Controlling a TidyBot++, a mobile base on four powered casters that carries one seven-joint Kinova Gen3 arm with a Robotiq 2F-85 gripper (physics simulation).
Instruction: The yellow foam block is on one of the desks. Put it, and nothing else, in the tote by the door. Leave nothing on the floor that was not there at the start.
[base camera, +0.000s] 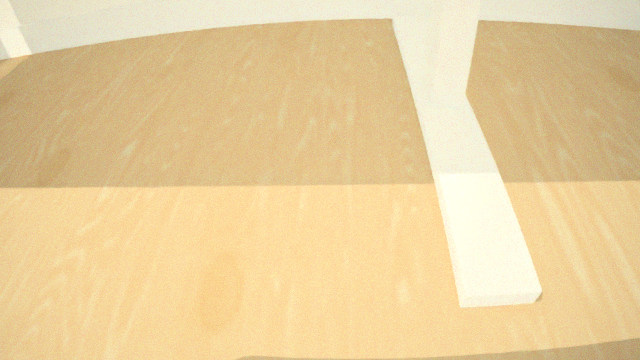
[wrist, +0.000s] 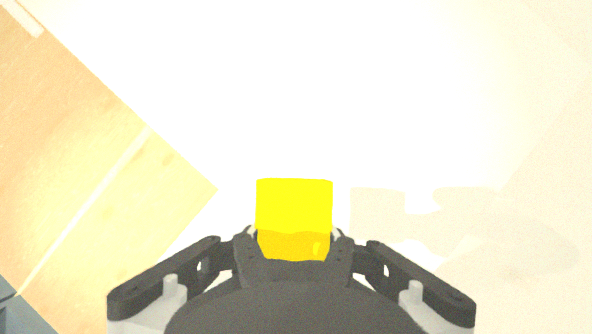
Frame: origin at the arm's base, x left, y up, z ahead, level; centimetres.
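Where they show: gripper, fingertip midpoint: (wrist: 293, 230).
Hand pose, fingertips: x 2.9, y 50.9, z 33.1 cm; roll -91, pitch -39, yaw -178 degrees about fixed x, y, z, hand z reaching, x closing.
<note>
After its pixels a point has its place.
The yellow foam block (wrist: 294, 206) @[z 35.4, x 4.7, y 53.7 cm] is in the wrist view, below the middle. My gripper (wrist: 293, 230) @[z 33.1, x 2.9, y 50.9 cm] is shut on it, with one finger against each side. The block is held above a very bright white desk top (wrist: 300, 100) @[z 49.1, x 15.4, y 32.4 cm]. The shadow of the gripper and block falls on the white surface to the right, apart from the block. The tote does not show in either view.
Wooden floor (wrist: 90, 165) @[z -51.0, x 112.3, y -39.6 cm] shows past the desk's edge at the left of the wrist view, with a blue-grey thing (wrist: 25, 315) @[z -154.6, x 78.6, y -34.9 cm] at the lower left corner. In the base camera view, a white desk leg with a long foot (base camera: 485, 240) @[z 33.5, x -14.9, y -37.1 cm] stands on the wooden floor (base camera: 225, 240) @[z 35.7, x 13.9, y -39.6 cm], before a pale wall.
</note>
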